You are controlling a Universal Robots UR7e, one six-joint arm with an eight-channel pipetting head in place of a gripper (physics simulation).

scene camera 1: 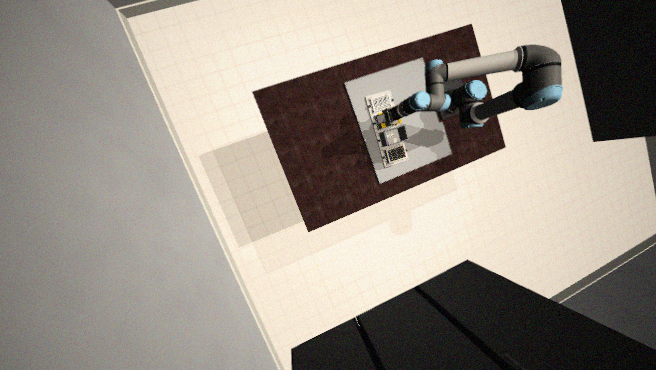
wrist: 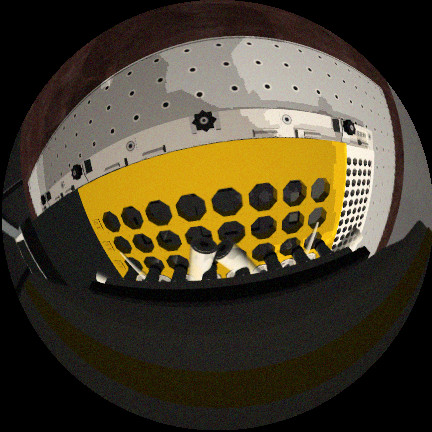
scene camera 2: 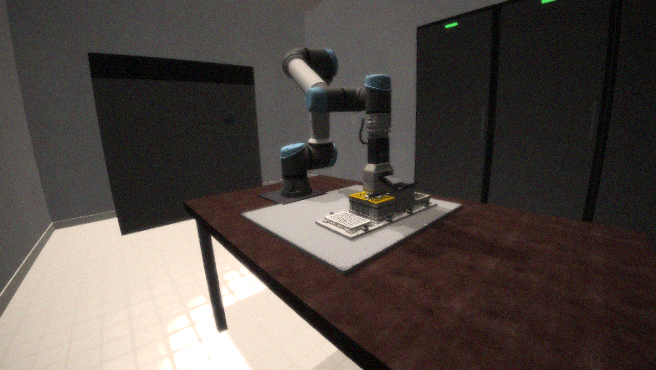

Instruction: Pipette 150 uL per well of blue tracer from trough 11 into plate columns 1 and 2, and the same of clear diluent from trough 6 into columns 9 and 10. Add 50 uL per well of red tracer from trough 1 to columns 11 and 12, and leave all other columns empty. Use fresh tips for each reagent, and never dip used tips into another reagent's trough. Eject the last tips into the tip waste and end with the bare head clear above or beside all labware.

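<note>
The yellow-topped tip rack (scene camera 1: 383, 124) (scene camera 2: 357, 195) (wrist: 225, 162) stands between the white plate and a dark box. Three rows of empty holes show in the wrist view. Two thick white tips, a left tip (wrist: 202, 262) and a right tip (wrist: 239, 260), lie loose on the rack, with thinner tip ends near them. My pipetting head (scene camera 1: 389, 119) (scene camera 2: 376, 191) (wrist: 230, 273) is low over the rack, its black nozzles close to white tip collars. Whether tips are seated on the nozzles is hidden. The white multiwell plate (scene camera 1: 381, 102) (scene camera 2: 348, 219) (wrist: 357, 192) is beside the rack. Liquid is not discernible.
A dark box (scene camera 2: 396, 205) (wrist: 64, 220) adjoins the rack. A grey open container (scene camera 1: 391, 137) and a dark grid with pale edges (scene camera 1: 396, 154) lie farther along the row. The grey board (scene camera 1: 425, 165) (scene camera 2: 300, 235) (wrist: 175, 75) sits on the brown table (scene camera 1: 305, 165) (scene camera 2: 500, 280).
</note>
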